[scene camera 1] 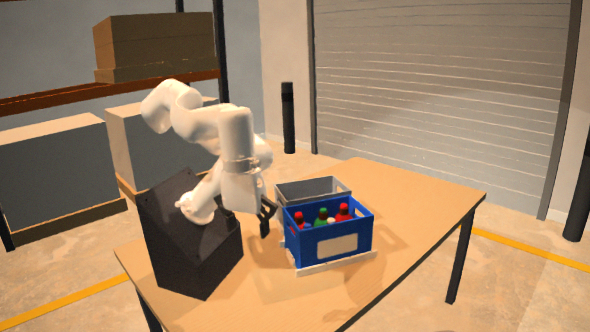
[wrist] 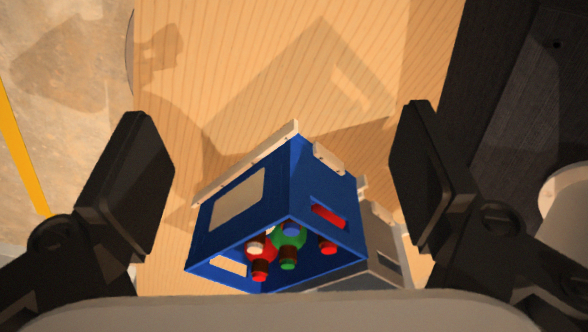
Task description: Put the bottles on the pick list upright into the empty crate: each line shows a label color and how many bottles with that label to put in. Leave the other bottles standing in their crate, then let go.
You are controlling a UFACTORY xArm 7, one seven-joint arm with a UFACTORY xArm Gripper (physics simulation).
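Frame: origin at the arm's base, x left, y back, z up, level; centimetres.
Seen in the pictures: gripper, fingertip midpoint: (scene camera 1: pixel 248 232) (wrist: pixel 278 136); arm's base, link origin: (scene camera 1: pixel 196 208).
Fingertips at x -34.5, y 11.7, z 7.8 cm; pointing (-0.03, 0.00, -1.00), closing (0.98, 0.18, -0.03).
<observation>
Offsets run from my fingertips to a thing's top centre. "spot": to the spot under its first point. Level surfaces: height alone.
My gripper (scene camera 1: pixel 248 231) (wrist: pixel 278 136) is open and empty, pointing down beside the blue crate, on the robot-base side. The blue crate {dx +2.8, dy -43.0, dz -14.2 cm} (scene camera 1: pixel 364 235) (wrist: pixel 327 185) holds upright bottles: a red one {dx +1.2, dy -52.6, dz -15.4 cm} (scene camera 1: pixel 343 212) (wrist: pixel 259 272), another red one {dx +12.0, dy -38.5, dz -15.4 cm} (scene camera 1: pixel 299 218) (wrist: pixel 328 248), a green one {dx +6.0, dy -45.8, dz -15.4 cm} (scene camera 1: pixel 322 217) (wrist: pixel 288 240), a white-capped one {dx -0.3, dy -40.4, dz -15.4 cm} (scene camera 1: pixel 331 220) (wrist: pixel 255 248) and a blue-capped one {dx +4.9, dy -33.3, dz -15.4 cm} (scene camera 1: pixel 307 226) (wrist: pixel 291 229). Their lower parts are hidden by the crate walls. The grey crate {dx +18.9, dy -58.6, dz -14.2 cm} (scene camera 1: pixel 312 191) (wrist: pixel 377 230) stands directly behind the blue one; its floor is hidden. No pick list is readable.
Pale strips {spot: dx -4.9, dy -36.0, dz -30.0 cm} (scene camera 1: pixel 336 264) (wrist: pixel 245 165) edge the blue crate's foot on the wooden table {dz -31.7 cm} (scene camera 1: pixel 420 200) (wrist: pixel 240 45). The black robot pedestal (scene camera 1: pixel 190 260) (wrist: pixel 520 100) stands at the table's left in the scene view. Shelving with boxes (scene camera 1: pixel 160 42) and a shutter (scene camera 1: pixel 440 90) are in the background.
</observation>
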